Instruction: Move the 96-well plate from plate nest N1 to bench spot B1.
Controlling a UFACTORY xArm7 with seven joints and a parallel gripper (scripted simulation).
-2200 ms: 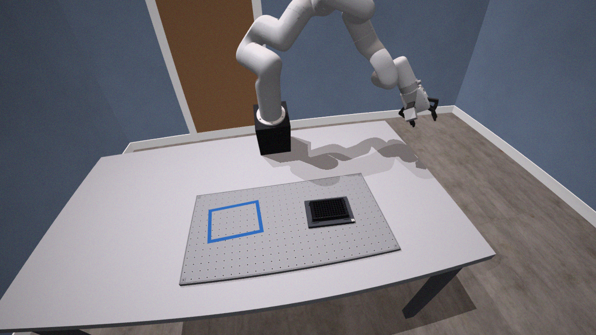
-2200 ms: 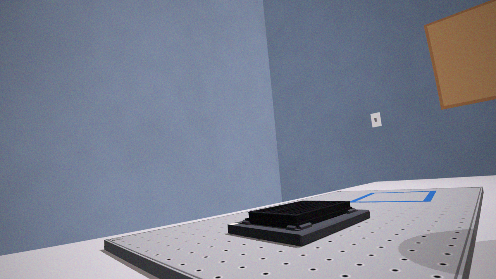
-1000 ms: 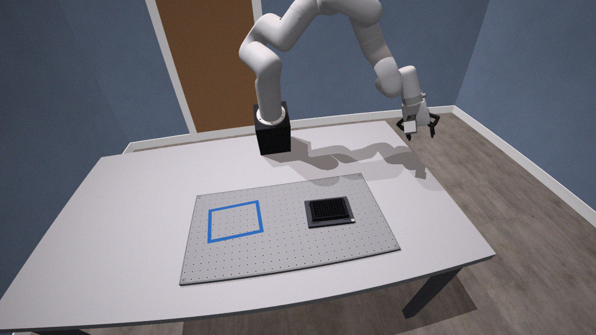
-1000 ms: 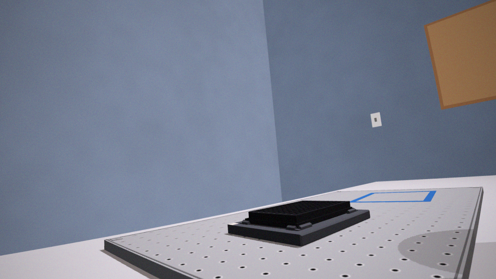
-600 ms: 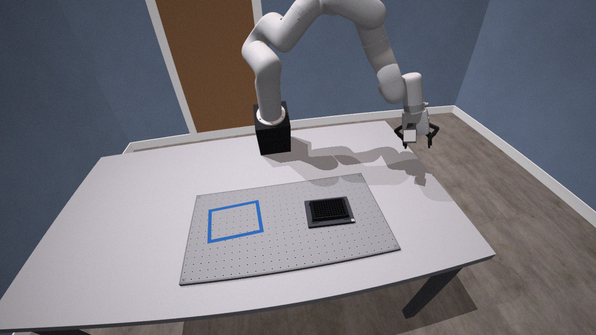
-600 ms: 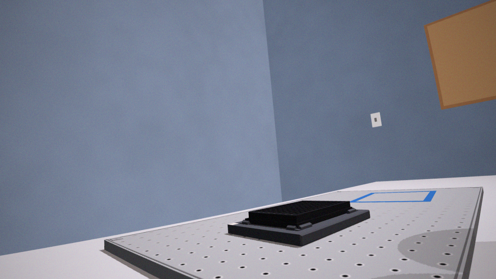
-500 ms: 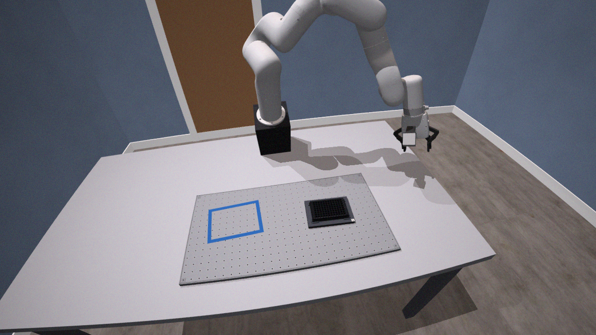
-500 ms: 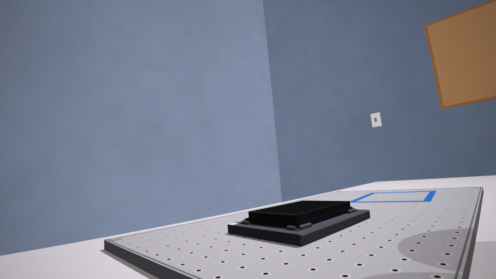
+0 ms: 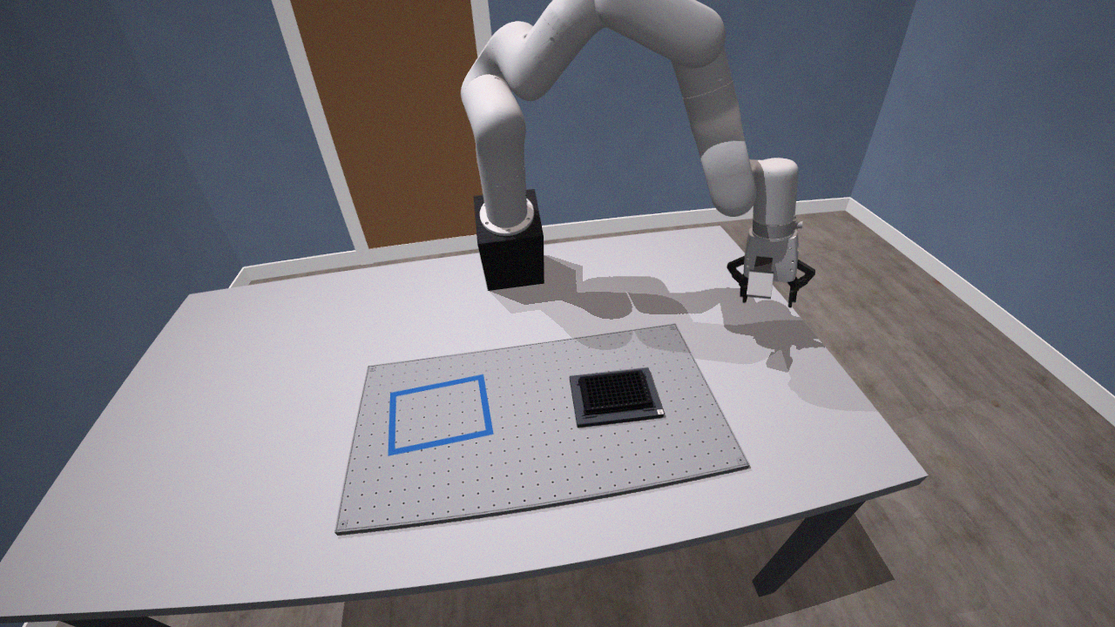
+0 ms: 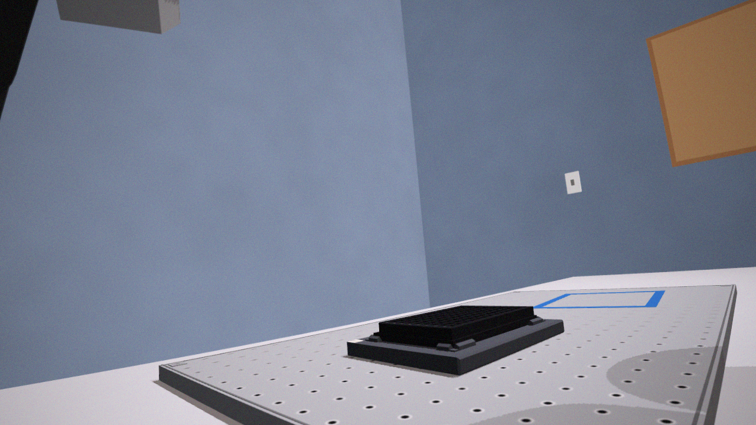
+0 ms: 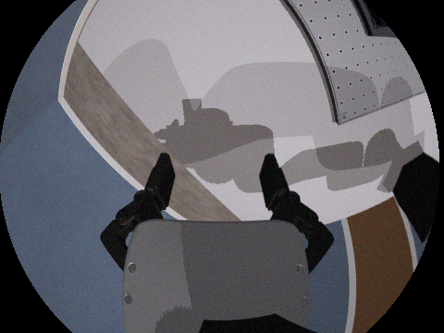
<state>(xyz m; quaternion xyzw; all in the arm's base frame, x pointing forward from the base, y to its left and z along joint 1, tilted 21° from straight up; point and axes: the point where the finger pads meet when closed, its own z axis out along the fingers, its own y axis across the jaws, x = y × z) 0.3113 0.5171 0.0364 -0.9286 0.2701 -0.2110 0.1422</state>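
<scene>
My hand is 110 mm short of the black 96-well plate, 350 mm to the left of it and 90 mm above it. From my hand the other things lie so: dark plate nest N1: 110 mm ahead, 350 mm to the right, 110 mm below; then label: 170 mm ahead, 270 mm to the right, 100 mm below.
</scene>
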